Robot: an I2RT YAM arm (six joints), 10 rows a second.
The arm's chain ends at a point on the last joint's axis. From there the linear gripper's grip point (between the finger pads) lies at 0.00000 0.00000 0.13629 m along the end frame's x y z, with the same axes.
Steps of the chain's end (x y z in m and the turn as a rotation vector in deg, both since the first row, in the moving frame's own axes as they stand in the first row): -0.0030 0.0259 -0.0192 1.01 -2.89 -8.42; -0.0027 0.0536 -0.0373 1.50 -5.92 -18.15; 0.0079 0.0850 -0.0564 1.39 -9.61 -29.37; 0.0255 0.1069 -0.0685 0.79 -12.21 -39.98; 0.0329 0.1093 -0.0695 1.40 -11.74 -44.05; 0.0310 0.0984 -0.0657 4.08 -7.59 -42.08; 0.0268 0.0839 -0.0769 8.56 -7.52 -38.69
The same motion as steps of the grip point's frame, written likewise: -0.0100 0.0240 -0.0194 1.01 -2.89 -8.42; -0.0171 0.0523 -0.0381 1.50 -5.92 -18.15; -0.0147 0.0876 -0.0583 1.39 -9.61 -29.37; -0.0017 0.1149 -0.0715 0.79 -12.21 -39.98; 0.0066 0.1165 -0.0723 1.40 -11.74 -44.05; 0.0112 0.0959 -0.0672 4.08 -7.59 -42.08; 0.0038 0.0710 -0.0795 8.56 -7.52 -38.69
